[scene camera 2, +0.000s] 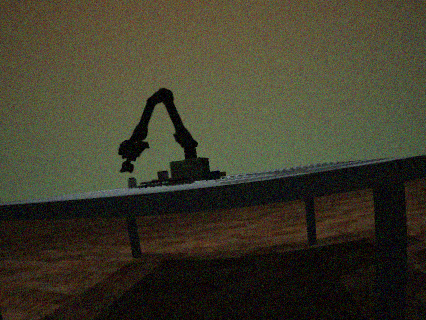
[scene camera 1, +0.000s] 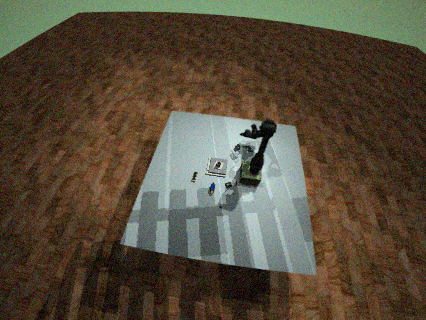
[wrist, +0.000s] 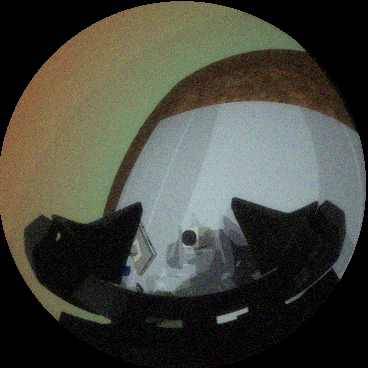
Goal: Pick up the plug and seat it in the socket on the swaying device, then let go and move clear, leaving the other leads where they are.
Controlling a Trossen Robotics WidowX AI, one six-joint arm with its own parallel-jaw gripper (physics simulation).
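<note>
A small pale block with a round black face, apparently the plug (scene camera 1: 236, 148) (wrist: 190, 238), is on the table near the arm's base. My gripper (scene camera 1: 243, 133) (scene camera 2: 126, 169) (wrist: 187, 204) is open, with nothing between its fingers. It hangs above the table, with the block low between the fingers in the wrist view. The grey square device (scene camera 1: 211, 172) (wrist: 145, 256) lies to the left of the base, a small socket-like fitting at its middle; the left finger partly covers it in the wrist view. Whether it is tilted is too small to tell.
A blue piece (scene camera 1: 212, 188) (wrist: 126, 270), a small dark piece (scene camera 1: 228, 185) and a dark and pale piece (scene camera 1: 194, 176) lie around the device on the table (scene camera 1: 190, 135). The arm's green base (scene camera 1: 249, 179) stands right of the device. Shadows cross the table.
</note>
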